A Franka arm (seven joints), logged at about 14 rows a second.
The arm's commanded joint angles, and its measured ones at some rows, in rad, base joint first. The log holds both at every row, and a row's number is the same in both.
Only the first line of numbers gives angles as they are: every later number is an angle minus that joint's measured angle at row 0.
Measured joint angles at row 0:
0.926 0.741 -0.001 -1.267 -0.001 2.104 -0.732
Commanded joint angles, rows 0 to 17:
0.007 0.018 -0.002 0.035 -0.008 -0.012 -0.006
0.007 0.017 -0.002 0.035 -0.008 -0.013 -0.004
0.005 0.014 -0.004 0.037 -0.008 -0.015 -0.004
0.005 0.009 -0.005 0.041 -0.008 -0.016 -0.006
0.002 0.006 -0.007 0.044 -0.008 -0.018 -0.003
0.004 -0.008 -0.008 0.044 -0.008 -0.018 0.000
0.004 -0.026 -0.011 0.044 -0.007 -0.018 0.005
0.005 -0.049 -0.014 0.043 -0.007 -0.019 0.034
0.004 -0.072 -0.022 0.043 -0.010 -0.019 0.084
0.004 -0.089 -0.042 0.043 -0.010 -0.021 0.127
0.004 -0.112 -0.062 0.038 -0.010 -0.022 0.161
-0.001 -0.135 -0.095 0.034 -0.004 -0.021 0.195
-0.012 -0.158 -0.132 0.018 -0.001 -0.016 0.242
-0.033 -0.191 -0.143 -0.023 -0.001 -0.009 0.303
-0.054 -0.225 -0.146 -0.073 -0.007 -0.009 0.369
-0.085 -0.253 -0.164 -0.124 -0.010 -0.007 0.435
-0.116 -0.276 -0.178 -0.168 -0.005 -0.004 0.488
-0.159 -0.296 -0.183 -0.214 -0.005 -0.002 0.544
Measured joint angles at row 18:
-0.095 -0.215 -0.180 -0.071 -0.001 -0.018 0.432
